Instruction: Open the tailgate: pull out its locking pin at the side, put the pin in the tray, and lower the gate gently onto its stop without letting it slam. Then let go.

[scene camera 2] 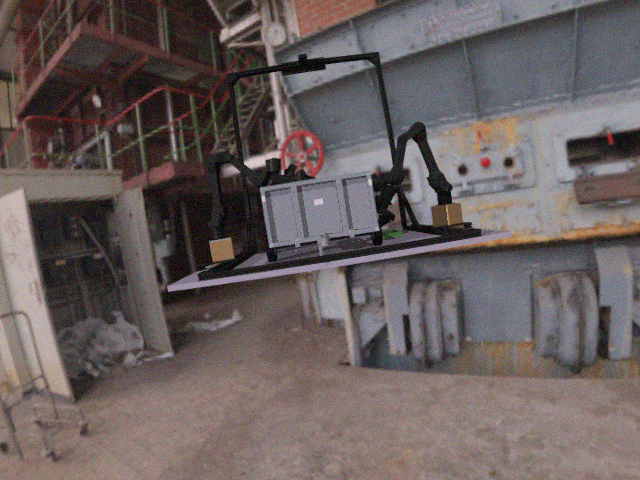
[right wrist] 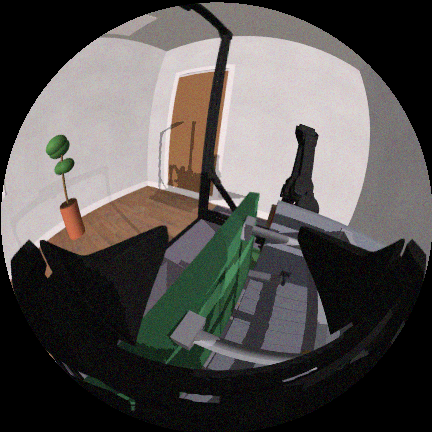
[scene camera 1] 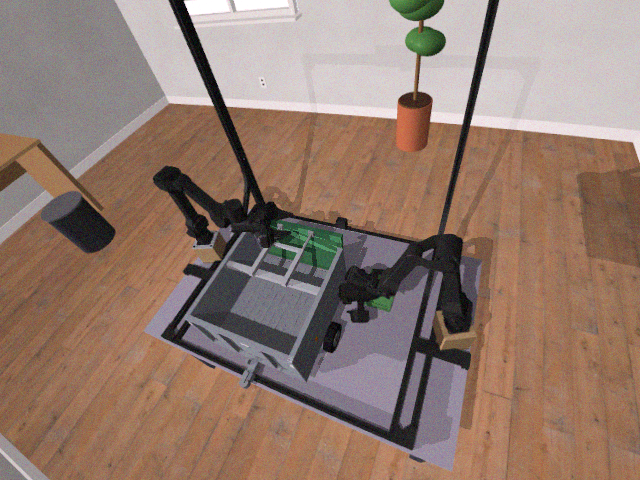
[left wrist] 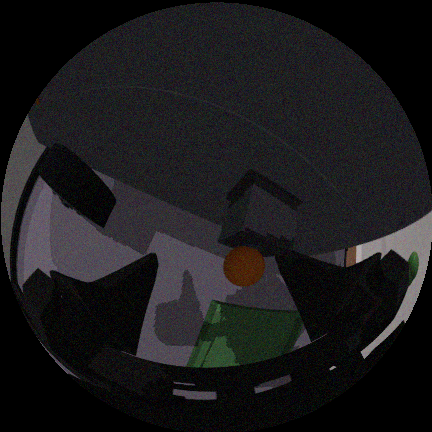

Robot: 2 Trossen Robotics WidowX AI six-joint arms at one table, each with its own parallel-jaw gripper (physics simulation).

My left gripper is open and holds nothing. Also in view: an orange-headed locking pin. My right gripper is open, holding nothing.
